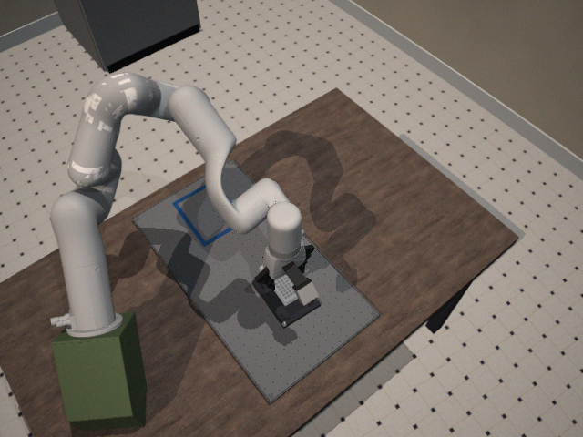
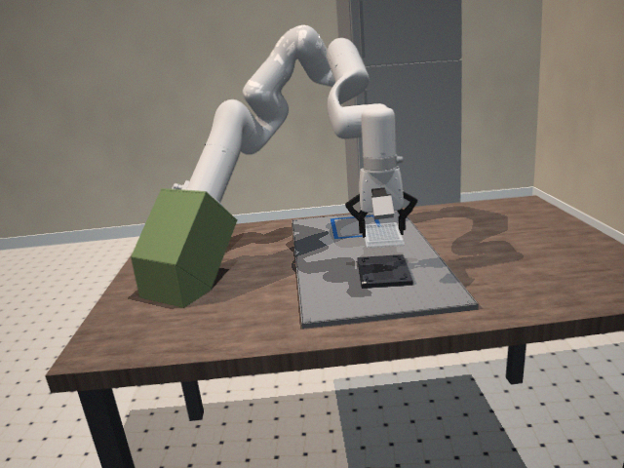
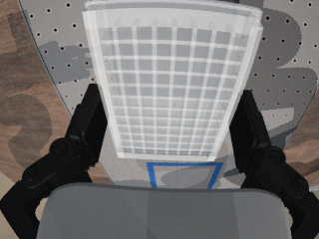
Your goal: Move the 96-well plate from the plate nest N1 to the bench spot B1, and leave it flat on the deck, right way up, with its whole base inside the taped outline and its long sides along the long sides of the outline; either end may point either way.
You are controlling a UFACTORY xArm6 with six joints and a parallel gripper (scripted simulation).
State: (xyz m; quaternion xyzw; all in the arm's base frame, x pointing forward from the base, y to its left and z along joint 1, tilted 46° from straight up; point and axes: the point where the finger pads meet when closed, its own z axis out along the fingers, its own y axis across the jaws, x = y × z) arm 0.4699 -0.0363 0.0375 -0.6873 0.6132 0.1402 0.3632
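Right now my hand is 10 cm above the plate nest N1. Also, from my hand: 96-well plate: 1 cm below.
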